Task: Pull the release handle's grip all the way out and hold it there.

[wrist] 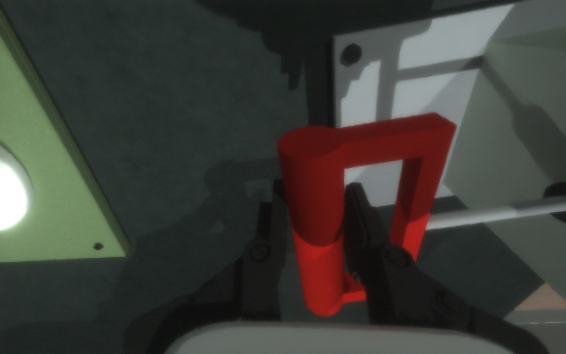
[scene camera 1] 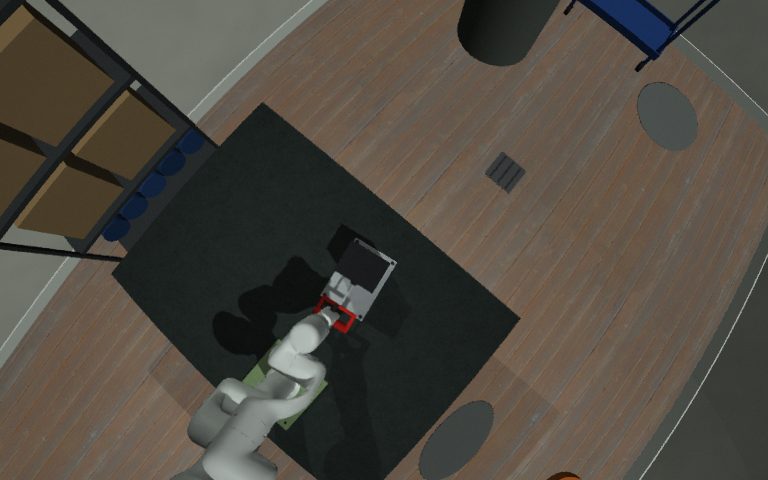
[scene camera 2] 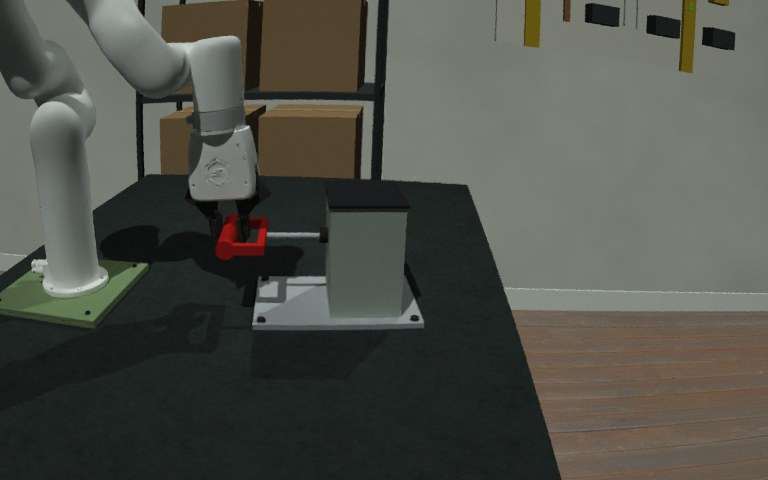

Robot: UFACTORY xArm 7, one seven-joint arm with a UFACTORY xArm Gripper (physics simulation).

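The release handle's red grip (scene camera 1: 343,324) (scene camera 2: 225,245) (wrist: 316,200) is a thick round bar on a rectangular red frame. My gripper (scene camera 2: 229,233) (wrist: 313,200) points down and is shut on the bar, one finger on the outer side and one inside the frame's opening. A grey rod (scene camera 2: 294,234) (wrist: 475,218) stands out between the frame and a black collar on the housing (scene camera 2: 367,263), a pale box with a black top. The housing stands on a light base plate (scene camera 1: 369,302) (scene camera 2: 291,325) (wrist: 360,105). In the scene camera 1 view the arm hides the fingertips.
The arm's green mounting plate (scene camera 1: 308,399) (scene camera 2: 116,294) (wrist: 60,200) is on the grip's outer side. Both it and the base plate are on a dark mat (scene camera 1: 237,186) (scene camera 2: 396,430). A shelf rack (scene camera 1: 107,93) (scene camera 2: 380,113) with cardboard boxes stands behind.
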